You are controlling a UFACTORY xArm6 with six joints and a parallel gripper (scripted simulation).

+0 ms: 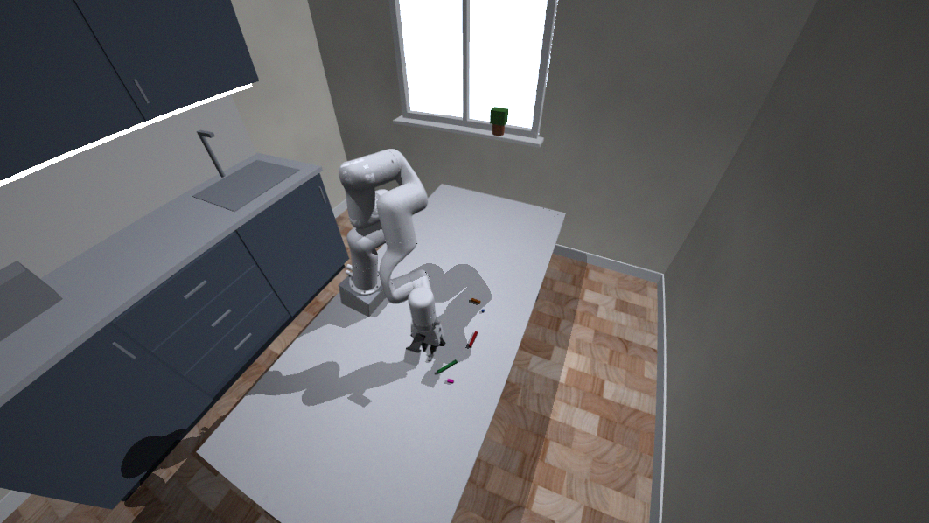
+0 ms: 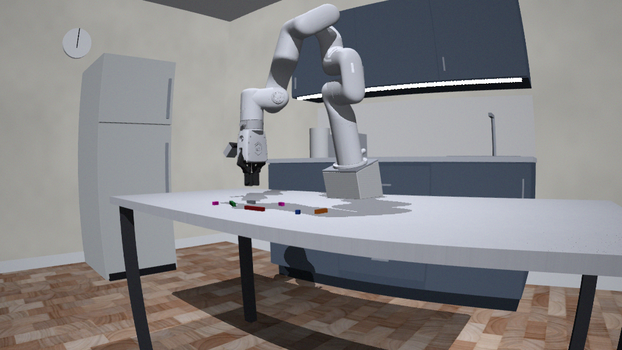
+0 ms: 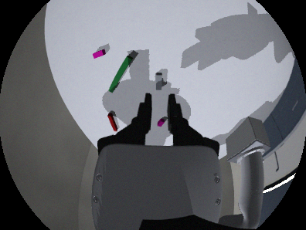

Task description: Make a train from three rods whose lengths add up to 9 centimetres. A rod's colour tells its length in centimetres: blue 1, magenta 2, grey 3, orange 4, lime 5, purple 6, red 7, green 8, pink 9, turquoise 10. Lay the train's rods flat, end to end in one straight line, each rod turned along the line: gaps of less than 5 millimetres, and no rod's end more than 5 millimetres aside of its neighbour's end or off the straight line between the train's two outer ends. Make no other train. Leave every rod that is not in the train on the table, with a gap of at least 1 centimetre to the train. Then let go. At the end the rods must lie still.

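Now: hand 70 mm above the grey rod. From my hand the other things lie so: red rod 130 mm to the left, 120 mm ahead, 70 mm below; small blue rod 270 mm to the left, 110 mm ahead, 70 mm below; green rod 70 mm below, 70 mm ahead, 10 mm to the right.
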